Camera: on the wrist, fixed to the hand. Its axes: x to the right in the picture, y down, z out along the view.
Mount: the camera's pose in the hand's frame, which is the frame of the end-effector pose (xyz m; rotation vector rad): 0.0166 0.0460 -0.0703 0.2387 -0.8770 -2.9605
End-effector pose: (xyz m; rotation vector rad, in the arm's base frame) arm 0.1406 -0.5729 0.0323 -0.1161 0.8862 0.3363
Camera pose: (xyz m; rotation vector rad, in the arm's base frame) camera 0.0829 -0.5423 -0.0231 -0.7821 -0.7510 -2.2893
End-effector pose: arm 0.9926 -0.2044 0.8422 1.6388 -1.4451 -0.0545
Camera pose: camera 1.0028 -0.1713 0.9205 -1.6663 -1.3526 1.6063
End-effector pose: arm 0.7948 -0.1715 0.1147 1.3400 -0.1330 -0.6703
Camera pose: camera 0.8575 -0.1168 0.1349 -0.1079 -0.9118 2.2722
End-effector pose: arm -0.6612 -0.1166 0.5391 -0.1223 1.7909 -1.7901
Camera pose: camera -0.6918 -0.0583 0.4843 2.0170 0.4103 0.8418
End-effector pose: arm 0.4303 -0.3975 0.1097 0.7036 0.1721 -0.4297
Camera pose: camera 0.4647 -0.3253 0.0790 0.1720 -0.1519 2.7669
